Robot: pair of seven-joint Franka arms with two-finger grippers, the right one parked.
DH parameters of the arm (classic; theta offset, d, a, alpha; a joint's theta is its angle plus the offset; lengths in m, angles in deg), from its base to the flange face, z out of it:
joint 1: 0 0.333 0 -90
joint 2: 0 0 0 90
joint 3: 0 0.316 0.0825 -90
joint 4: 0 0 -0.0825 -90
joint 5: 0 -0.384 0 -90
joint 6: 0 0 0.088 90
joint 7: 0 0.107 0 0
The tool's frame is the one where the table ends.
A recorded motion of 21 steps. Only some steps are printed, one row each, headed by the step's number.
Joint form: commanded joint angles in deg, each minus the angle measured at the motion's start. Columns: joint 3, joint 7, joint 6, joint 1, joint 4, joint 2, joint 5.
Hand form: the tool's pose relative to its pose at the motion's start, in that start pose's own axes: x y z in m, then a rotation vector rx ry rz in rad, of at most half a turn. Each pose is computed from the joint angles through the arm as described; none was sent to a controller.
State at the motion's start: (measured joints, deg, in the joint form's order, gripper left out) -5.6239 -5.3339 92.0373 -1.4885 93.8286 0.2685 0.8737
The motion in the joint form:
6: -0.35 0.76 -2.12 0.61 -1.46 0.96 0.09
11: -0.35 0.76 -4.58 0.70 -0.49 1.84 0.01
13: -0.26 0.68 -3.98 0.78 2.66 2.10 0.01
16: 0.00 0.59 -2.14 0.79 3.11 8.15 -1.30
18: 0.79 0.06 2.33 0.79 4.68 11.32 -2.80
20: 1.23 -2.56 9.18 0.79 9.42 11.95 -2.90
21: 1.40 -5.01 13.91 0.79 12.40 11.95 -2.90
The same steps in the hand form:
6: 0.0019 -0.0026 0.0002 -0.0011 -0.0283 0.0089
11: 0.0005 -0.0044 0.0200 0.0049 -0.1032 0.0070
13: -0.0007 -0.0066 0.0471 0.0083 -0.1520 0.0019
16: 0.0243 -0.0125 0.1073 0.0271 -0.2315 -0.0027
18: 0.0391 -0.0227 0.1467 0.0493 -0.2343 -0.0202
20: 0.0403 -0.0268 0.1830 0.0525 -0.2075 -0.0695
21: 0.0397 -0.0281 0.2009 0.0527 -0.1762 -0.1130

